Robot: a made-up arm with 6 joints. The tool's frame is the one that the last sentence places. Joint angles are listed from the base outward.
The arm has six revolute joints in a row. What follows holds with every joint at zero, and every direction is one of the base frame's. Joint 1 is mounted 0.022 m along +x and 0.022 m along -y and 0.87 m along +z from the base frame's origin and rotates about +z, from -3.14 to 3.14 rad. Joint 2 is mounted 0.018 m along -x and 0.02 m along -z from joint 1 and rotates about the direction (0, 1, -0.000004), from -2.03 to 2.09 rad. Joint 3 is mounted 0.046 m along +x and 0.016 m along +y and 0.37 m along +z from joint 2 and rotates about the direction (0, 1, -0.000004), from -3.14 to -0.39 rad. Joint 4 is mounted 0.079 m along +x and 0.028 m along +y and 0.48 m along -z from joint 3 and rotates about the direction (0, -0.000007, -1), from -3.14 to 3.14 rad. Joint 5 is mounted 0.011 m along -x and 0.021 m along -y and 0.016 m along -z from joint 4 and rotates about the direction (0, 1, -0.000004), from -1.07 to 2.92 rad. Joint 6 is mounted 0.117 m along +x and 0.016 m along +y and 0.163 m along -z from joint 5 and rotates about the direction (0, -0.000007, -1), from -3.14 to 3.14 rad. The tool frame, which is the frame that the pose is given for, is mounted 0.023 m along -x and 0.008 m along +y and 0.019 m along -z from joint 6; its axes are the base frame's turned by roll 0.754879, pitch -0.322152 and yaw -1.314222 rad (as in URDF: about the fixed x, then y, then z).
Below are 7 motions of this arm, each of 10 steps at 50 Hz.
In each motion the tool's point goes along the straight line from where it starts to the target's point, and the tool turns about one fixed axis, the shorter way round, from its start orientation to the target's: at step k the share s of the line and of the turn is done. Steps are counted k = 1, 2, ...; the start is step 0. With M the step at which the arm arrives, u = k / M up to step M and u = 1 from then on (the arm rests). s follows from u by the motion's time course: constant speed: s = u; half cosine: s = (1 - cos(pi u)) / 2; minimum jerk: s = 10 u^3 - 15 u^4 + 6 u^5.
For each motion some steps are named. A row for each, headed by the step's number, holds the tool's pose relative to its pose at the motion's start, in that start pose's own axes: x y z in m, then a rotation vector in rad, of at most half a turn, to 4 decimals.
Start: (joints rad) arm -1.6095 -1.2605 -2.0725 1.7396 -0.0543 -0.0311
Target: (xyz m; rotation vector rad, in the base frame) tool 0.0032 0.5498 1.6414 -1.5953 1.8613 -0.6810
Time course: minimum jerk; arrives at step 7
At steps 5, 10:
5: -0.0173 0.0077 0.0123 -0.0316 0.0086 -0.0407
10: -0.0203 0.0090 0.0144 -0.0370 0.0101 -0.0476

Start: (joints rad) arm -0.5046 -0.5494 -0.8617 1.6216 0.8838 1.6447
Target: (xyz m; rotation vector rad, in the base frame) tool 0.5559 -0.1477 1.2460 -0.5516 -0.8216 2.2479
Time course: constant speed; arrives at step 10
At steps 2, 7, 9, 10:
2: 0.0053 -0.0134 0.0069 -0.0046 0.0129 0.0293
7: 0.0186 -0.0469 0.0240 -0.0160 0.0452 0.1025
9: 0.0240 -0.0603 0.0309 -0.0205 0.0582 0.1318
10: 0.0266 -0.0670 0.0343 -0.0228 0.0646 0.1464

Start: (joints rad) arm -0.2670 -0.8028 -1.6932 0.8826 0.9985 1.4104
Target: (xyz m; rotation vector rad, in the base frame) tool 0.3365 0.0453 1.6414 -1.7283 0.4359 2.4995
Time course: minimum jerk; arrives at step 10
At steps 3, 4, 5, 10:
3: 0.0068 -0.0041 -0.0252 -0.0053 -0.0210 0.0183
4: 0.0132 -0.0080 -0.0491 -0.0102 -0.0410 0.0356
5: 0.0208 -0.0126 -0.0774 -0.0161 -0.0645 0.0560
10: 0.0417 -0.0252 -0.1548 -0.0322 -0.1291 0.1120

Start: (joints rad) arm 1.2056 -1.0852 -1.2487 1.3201 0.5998 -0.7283
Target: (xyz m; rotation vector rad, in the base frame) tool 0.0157 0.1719 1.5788 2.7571 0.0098 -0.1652
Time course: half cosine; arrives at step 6
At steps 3, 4, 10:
3: 0.0065 -0.0172 -0.0019 -0.0252 -0.0124 -0.0041
4: 0.0098 -0.0258 -0.0028 -0.0378 -0.0186 -0.0061
10: 0.0130 -0.0344 -0.0038 -0.0504 -0.0248 -0.0081

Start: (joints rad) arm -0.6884 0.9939 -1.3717 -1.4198 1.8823 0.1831
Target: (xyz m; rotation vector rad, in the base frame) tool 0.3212 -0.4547 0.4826 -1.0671 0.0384 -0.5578
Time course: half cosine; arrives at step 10
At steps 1, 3, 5, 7, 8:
1: -0.0012 0.0012 0.0002 0.0030 -0.0017 0.0002
3: -0.0105 0.0102 0.0017 0.0252 -0.0147 0.0017
5: -0.0254 0.0248 0.0041 0.0612 -0.0356 0.0042
7: -0.0403 0.0393 0.0064 0.0971 -0.0565 0.0067
8: -0.0459 0.0448 0.0073 0.1106 -0.0644 0.0077

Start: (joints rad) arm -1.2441 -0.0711 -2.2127 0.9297 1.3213 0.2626
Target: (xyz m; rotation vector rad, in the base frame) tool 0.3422 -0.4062 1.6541 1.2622 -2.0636 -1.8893
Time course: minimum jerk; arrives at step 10
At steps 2, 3, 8, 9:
2: -0.0011 0.0013 0.0010 0.0030 0.0025 0.0017
3: -0.0032 0.0036 0.0028 0.0084 0.0070 0.0049
8: -0.0184 0.0209 0.0163 0.0486 0.0403 0.0282
9: -0.0193 0.0220 0.0171 0.0511 0.0424 0.0297

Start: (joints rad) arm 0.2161 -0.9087 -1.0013 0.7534 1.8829 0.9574
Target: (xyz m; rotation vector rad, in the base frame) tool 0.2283 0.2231 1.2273 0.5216 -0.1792 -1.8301
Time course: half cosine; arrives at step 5
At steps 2, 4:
2: 0.0040 0.0012 -0.0008 0.0032 -0.0130 -0.0008
4: 0.0104 0.0031 -0.0022 0.0085 -0.0340 -0.0021

